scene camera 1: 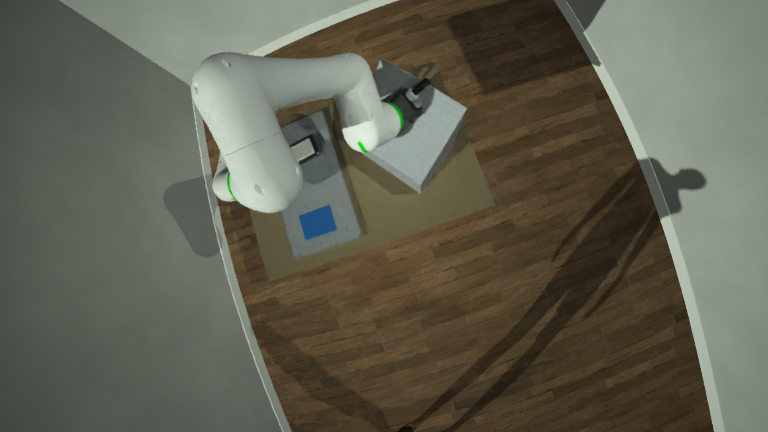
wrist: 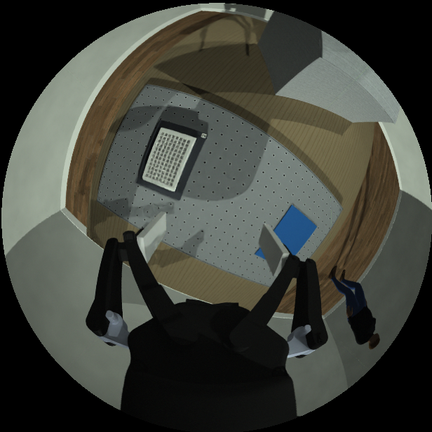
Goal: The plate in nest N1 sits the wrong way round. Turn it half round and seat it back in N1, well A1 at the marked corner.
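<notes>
A pale well plate (scene camera 1: 303,149) (wrist: 169,159) sits flat in a dark nest (wrist: 190,165) on the grey perforated board (scene camera 1: 344,206) (wrist: 225,215). A small white label (wrist: 203,135) marks the nest's upper right corner in the wrist view. The lettering on the plate is too small to tell where well A1 is. In scene camera 1 the arm covers part of the nest's left side. My gripper (wrist: 213,228) is open and empty, apart from the plate, which shows beyond its left finger in the wrist view. The gripper is hidden under the arm in scene camera 1.
A blue rectangle (scene camera 1: 317,221) (wrist: 296,231) lies on the board, seen partly behind the right finger in the wrist view. A large grey block (scene camera 1: 429,137) (wrist: 345,90) stands beside the board, under the arm's base. A person (wrist: 361,315) shows at the lower right.
</notes>
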